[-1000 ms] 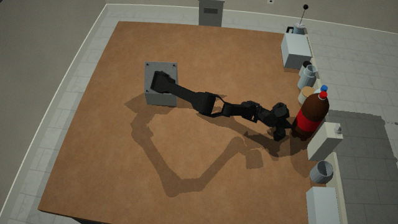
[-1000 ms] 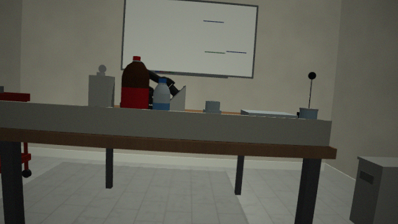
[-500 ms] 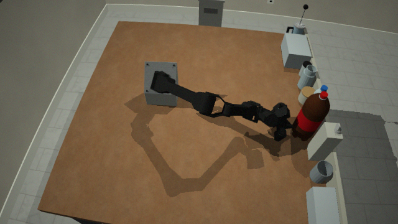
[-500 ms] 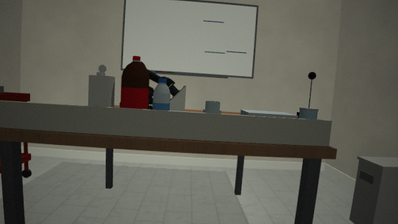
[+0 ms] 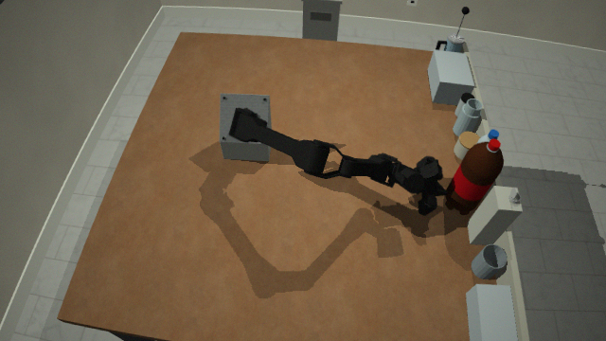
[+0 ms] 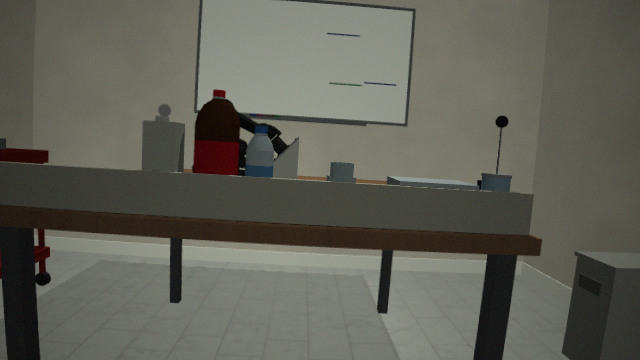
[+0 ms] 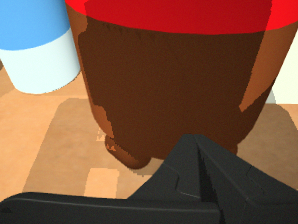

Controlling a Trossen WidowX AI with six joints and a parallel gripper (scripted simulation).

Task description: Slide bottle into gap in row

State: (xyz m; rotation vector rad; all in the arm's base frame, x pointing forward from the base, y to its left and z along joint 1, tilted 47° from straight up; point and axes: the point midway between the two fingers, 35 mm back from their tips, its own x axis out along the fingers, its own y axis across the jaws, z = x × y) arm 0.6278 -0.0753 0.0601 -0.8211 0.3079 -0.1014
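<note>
The cola bottle is 9 cm ahead of my hand, 1 cm to the left of it and 9 cm above it. From my hand the other things lie so: grey cup 15 cm ahead, 21 cm to the right, 4 cm below; then blue-capped water bottle 14 cm ahead, 13 cm to the left, 5 cm above; then cork-lidded jar 12 cm ahead, 22 cm to the left, 3 cm below.
</note>
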